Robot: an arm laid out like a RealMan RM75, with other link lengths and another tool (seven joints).
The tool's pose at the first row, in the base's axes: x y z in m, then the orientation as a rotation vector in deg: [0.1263, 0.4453, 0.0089, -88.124, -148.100, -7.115]
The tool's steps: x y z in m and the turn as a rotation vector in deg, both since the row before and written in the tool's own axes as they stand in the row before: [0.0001, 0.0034, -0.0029, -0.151, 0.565, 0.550]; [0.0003, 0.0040, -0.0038, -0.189, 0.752, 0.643]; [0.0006, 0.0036, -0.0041, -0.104, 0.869, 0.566]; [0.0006, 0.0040, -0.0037, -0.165, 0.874, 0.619]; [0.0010, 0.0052, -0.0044, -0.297, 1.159, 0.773]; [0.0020, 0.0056, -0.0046, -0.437, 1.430, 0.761]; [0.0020, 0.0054, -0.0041, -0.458, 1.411, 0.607]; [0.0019, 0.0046, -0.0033, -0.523, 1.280, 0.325]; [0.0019, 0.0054, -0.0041, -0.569, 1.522, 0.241]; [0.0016, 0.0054, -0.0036, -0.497, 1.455, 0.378]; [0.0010, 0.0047, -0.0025, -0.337, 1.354, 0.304]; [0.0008, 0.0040, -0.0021, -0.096, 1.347, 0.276]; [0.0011, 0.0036, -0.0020, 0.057, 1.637, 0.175]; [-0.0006, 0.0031, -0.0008, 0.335, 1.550, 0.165]
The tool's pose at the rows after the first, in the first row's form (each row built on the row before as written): [0.1294, 0.4466, 0.0118, -88.613, -147.277, -7.673]; [0.1331, 0.4482, 0.0156, -89.139, -146.246, -8.405]; [0.1363, 0.4497, 0.0198, -89.475, -145.158, -9.117]; [0.1399, 0.4514, 0.0236, -89.887, -144.039, -9.898]; [0.1445, 0.4537, 0.0281, -90.388, -142.613, -11.031]; [0.1491, 0.4569, 0.0331, -90.778, -141.025, -12.530]; [0.1536, 0.4599, 0.0376, -90.982, -139.577, -14.049]; [0.1574, 0.4626, 0.0414, -90.931, -138.474, -15.585]; [0.1620, 0.4652, 0.0460, -90.665, -137.262, -17.353]; [0.1667, 0.4676, 0.0501, -90.547, -135.954, -18.937]; [0.1709, 0.4694, 0.0530, -90.316, -134.745, -20.250]; [0.1745, 0.4708, 0.0554, -89.941, -133.517, -21.254]; [0.1777, 0.4723, 0.0578, -89.221, -132.130, -22.282]; [0.1809, 0.4726, 0.0584, -88.402, -130.772, -22.901]
